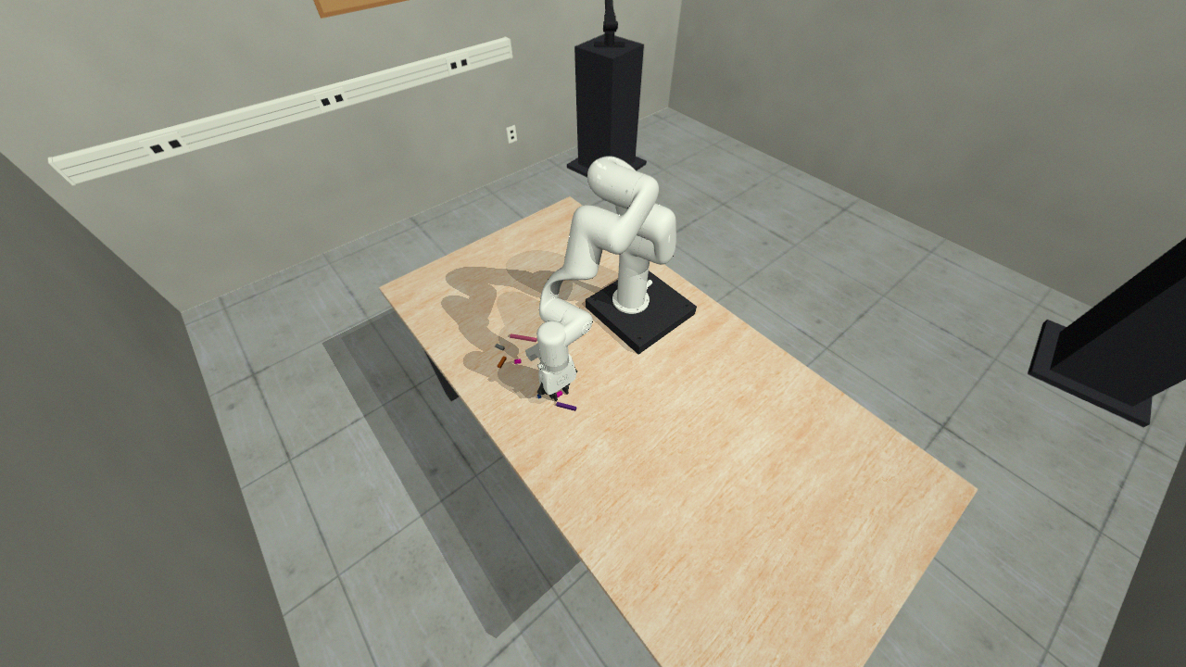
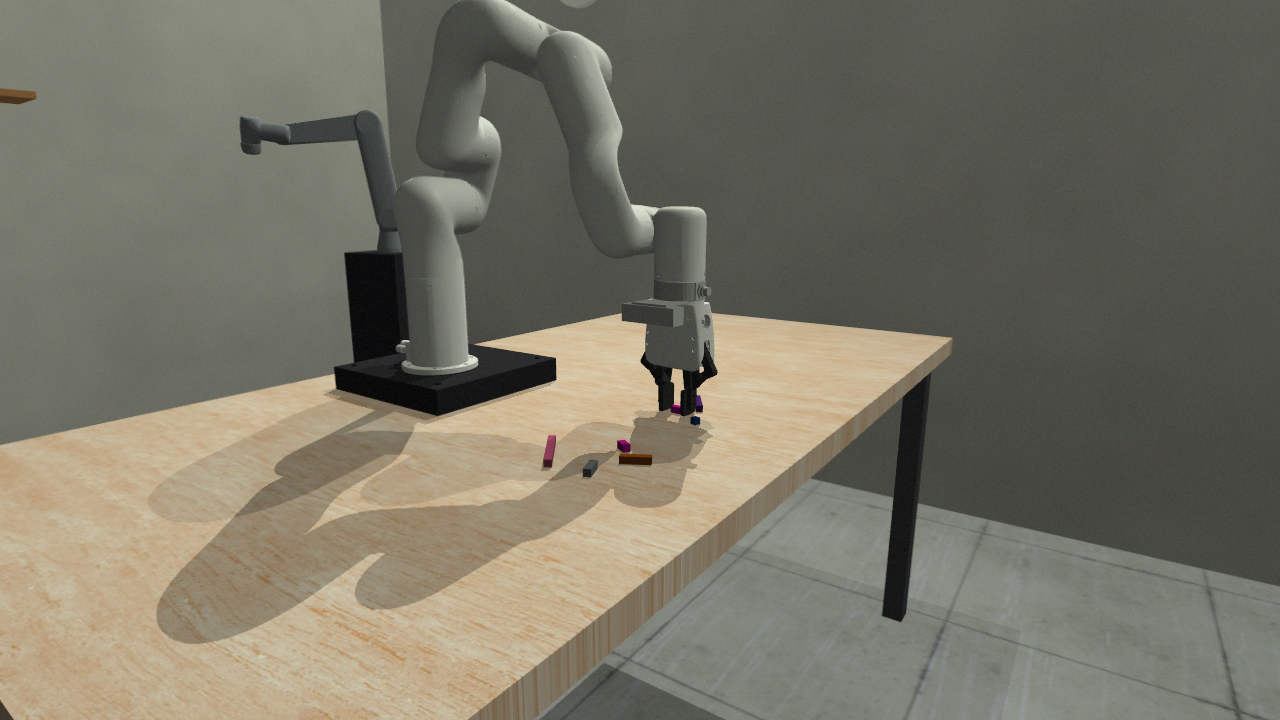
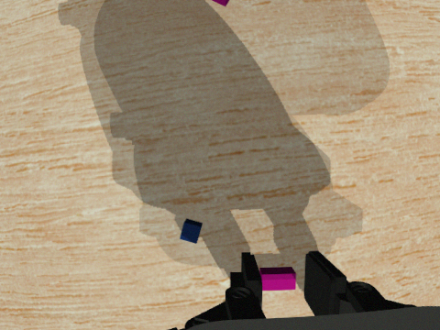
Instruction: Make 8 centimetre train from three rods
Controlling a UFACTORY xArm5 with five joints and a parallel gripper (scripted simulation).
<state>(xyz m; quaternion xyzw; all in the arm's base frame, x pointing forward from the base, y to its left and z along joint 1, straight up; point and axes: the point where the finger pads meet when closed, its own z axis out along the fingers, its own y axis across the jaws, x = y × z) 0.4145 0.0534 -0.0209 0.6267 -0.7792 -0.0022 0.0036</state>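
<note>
Right now the purple rod is 5 cm to the left of my hand, 2 cm below it and 2 cm ahead of it. Also, from my hand: orange rod 22 cm to the right, 3 cm ahead, 2 cm below; pink rod 24 cm to the right, 8 cm behind, 2 cm below; blue rod 5 cm ahead, 4 cm to the right, 2 cm below.
</note>
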